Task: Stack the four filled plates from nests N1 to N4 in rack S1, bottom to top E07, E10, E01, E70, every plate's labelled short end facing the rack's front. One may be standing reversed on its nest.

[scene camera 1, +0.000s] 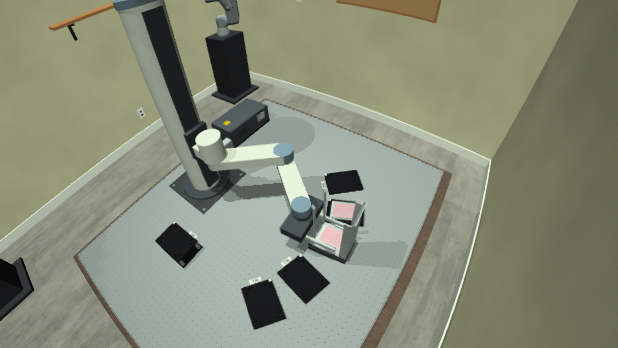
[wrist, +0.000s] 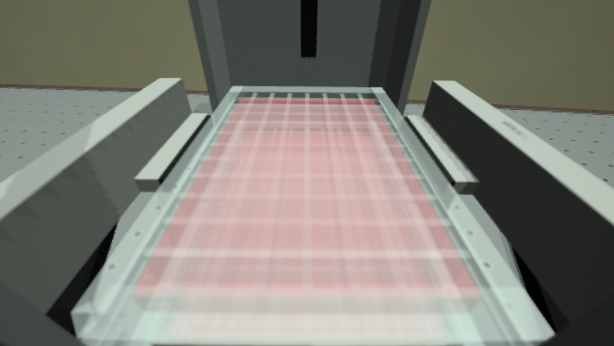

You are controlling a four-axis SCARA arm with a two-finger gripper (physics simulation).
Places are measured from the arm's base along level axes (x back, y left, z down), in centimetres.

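Where they show: gripper, fingertip midpoint: (scene camera 1: 341,238) (wrist: 307,102); arm's base, origin of the base link: (scene camera 1: 207,181).
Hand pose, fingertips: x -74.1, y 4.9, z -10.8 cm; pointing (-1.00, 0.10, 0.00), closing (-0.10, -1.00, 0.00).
Things, the pixels of their top centre, and the offset from my fingertips. "pt": a spot on its surface instead.
- clear-rimmed plate with pink wells, middle of its top: (wrist: 307,143) (scene camera 1: 335,236) dx +2.5, dy -0.2, dz +0.5 cm
- pink plate, middle of its top: (scene camera 1: 345,209) dx +6.8, dy +16.6, dz +6.9 cm
- dark control box, surface spot: (scene camera 1: 240,121) pt dx +80.1, dy +30.1, dz -2.0 cm
My gripper (scene camera 1: 332,235) (wrist: 307,102) is shut on a clear-rimmed plate with pink wells (scene camera 1: 330,237) (wrist: 307,200), gripping its long sides. It holds the plate level and low inside the rack (scene camera 1: 353,233) (wrist: 260,42), between the uprights. More pink shows through and below the held plate in the wrist view, as of a plate beneath it; the gap between them is hidden. The rack's tall slotted wall stands past the plate's far short end. Another pink plate (scene camera 1: 343,210) sits on a black nest behind the rack. No plate code is readable.
Black nests without plates lie behind the rack (scene camera 1: 343,181) and in front of it (scene camera 1: 303,278) (scene camera 1: 263,303). A black stand (scene camera 1: 177,243) lies at the left. A dark control box (scene camera 1: 240,121) sits beside the arm's column (scene camera 1: 160,95).
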